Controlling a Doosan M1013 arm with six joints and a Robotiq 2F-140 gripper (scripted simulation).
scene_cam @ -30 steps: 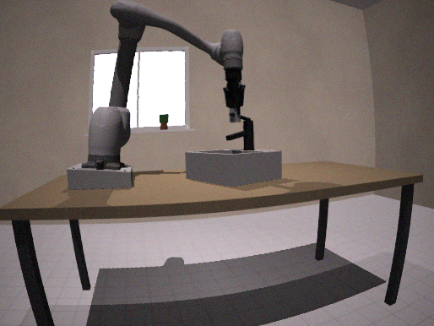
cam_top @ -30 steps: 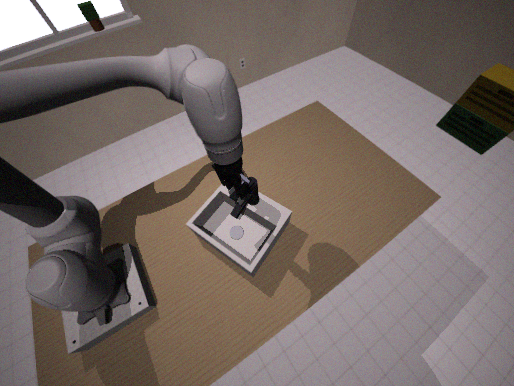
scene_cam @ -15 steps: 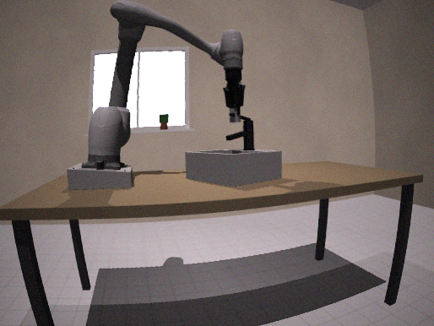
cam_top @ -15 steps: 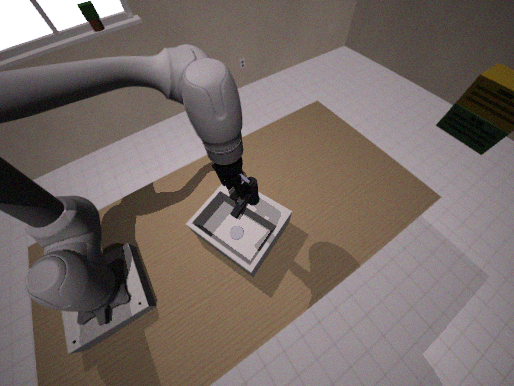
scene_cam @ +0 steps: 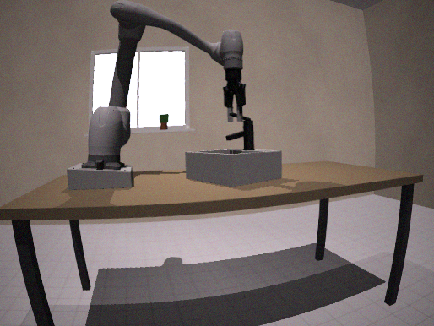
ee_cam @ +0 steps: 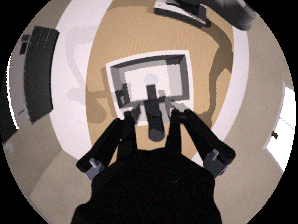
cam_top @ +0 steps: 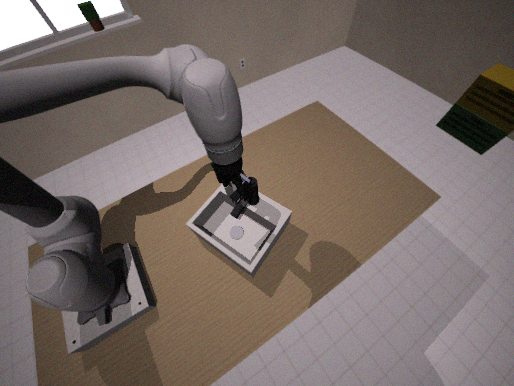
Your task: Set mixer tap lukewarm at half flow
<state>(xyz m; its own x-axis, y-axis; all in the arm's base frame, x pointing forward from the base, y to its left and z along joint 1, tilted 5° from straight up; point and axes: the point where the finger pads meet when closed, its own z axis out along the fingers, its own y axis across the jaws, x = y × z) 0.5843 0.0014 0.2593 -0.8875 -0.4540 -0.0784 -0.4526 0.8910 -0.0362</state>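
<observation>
My gripper is now 6 cm above the black mixer tap, 5 cm short of it and 3 cm to the right of it. The rest, counted from my hand: sink basin: 25 cm below, 3 cm behind, 2 cm to the right.
</observation>
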